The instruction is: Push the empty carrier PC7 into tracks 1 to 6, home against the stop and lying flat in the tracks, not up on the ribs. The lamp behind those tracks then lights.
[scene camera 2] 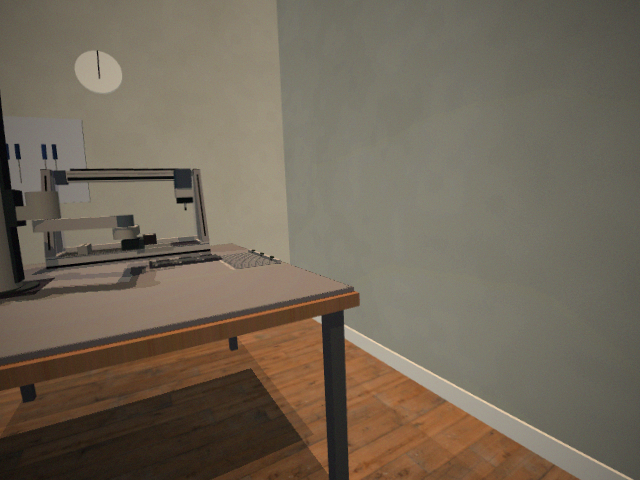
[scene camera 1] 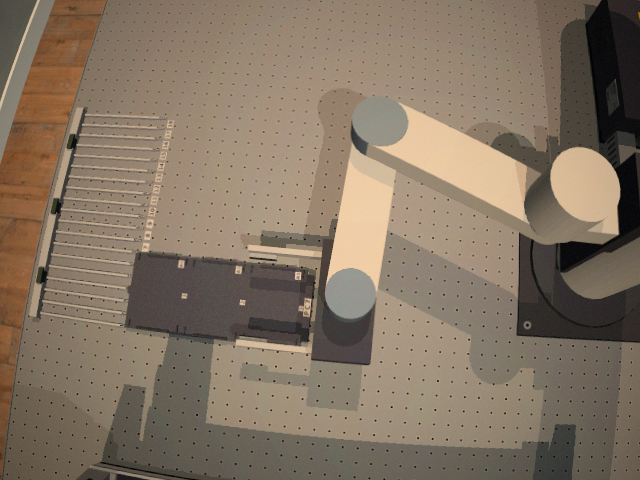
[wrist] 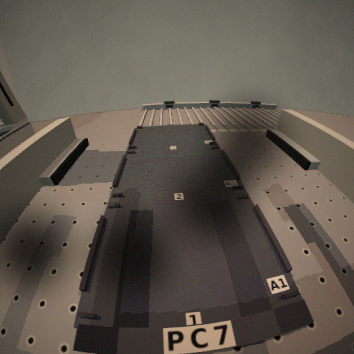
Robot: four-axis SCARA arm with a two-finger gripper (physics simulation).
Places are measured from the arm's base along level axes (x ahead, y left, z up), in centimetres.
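Where they show: gripper, between the fingertips: (scene camera 2: 172, 246) (scene camera 1: 242, 295) (wrist: 179, 122); arm's base, origin of its link: (scene camera 1: 588, 262).
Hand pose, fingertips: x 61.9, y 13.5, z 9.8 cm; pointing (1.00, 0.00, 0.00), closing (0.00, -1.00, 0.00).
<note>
Each offset is from my fingertips to the centre of the thing. "spot": to the spot under its first point.
The dark flat carrier PC7 {dx +5.7, dy +0.1, dz -7.0 cm} (scene camera 1: 211, 297) (wrist: 175, 230) (scene camera 2: 191, 259) lies lengthwise in line with tracks 1 to 6 {spot: dx +30.4, dy +2.1, dz -8.1 cm} (scene camera 1: 85, 294) of the ribbed rack. Its front end covers the near rib ends; bare ribs show between it and the stop {spot: dx +39.9, dy -5.3, dz -6.9 cm} (scene camera 1: 46, 248) (wrist: 200, 106). Whether that end lies flat in the tracks or on the ribs cannot be told. The lamp {spot: dx +39.7, dy -0.2, dz -6.3 cm} (scene camera 1: 40, 274) (wrist: 169, 103) behind these tracks is dark. My gripper (scene camera 1: 242, 296) (wrist: 179, 122) is open wide over the carrier's rear part, one finger toward each side, with gaps beside the carrier.
Tracks 7 to 18 {spot: dx +29.8, dy -20.4, dz -8.0 cm} (scene camera 1: 111, 178) continue beside the carrier's tracks, with two more dark lamps (scene camera 1: 55, 205) (scene camera 1: 71, 141) behind them. A gantry frame (scene camera 2: 202, 206) stands on the table beyond the carrier in the second scene view. The arm's base plate (scene camera 1: 547, 330) is at the right.
</note>
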